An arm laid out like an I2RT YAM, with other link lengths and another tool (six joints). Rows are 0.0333 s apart.
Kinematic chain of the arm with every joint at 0, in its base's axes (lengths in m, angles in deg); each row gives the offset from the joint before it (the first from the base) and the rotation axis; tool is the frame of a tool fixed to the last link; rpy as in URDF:
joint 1: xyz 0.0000 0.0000 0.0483 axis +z
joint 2: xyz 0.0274 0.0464 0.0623 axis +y
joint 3: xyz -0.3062 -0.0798 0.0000 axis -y
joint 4: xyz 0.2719 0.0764 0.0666 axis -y
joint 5: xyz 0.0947 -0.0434 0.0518 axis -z
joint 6: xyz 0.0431 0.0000 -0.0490 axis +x
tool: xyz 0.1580 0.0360 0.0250 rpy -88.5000 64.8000 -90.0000
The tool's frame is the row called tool.
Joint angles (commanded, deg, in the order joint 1, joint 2, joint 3, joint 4, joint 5, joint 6), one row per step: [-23.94, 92.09, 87.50, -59.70, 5.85, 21.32]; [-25.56, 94.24, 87.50, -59.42, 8.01, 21.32]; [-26.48, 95.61, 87.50, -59.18, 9.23, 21.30]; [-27.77, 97.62, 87.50, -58.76, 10.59, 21.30]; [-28.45, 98.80, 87.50, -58.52, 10.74, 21.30]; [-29.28, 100.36, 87.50, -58.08, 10.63, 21.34]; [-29.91, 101.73, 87.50, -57.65, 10.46, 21.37]
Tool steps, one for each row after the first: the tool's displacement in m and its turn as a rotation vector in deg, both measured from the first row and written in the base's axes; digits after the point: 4 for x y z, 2 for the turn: [-0.0047, -0.0213, -0.0163, -1.00, 2.52, -2.52]; [-0.0075, -0.0333, -0.0265, -1.52, 4.03, -3.91]; [-0.0112, -0.0492, -0.0413, -1.92, 6.03, -5.69]; [-0.0124, -0.0558, -0.0503, -1.61, 6.96, -6.39]; [-0.0130, -0.0632, -0.0620, -0.97, 7.92, -7.17]; [-0.0131, -0.0688, -0.0723, -0.37, 8.69, -7.73]
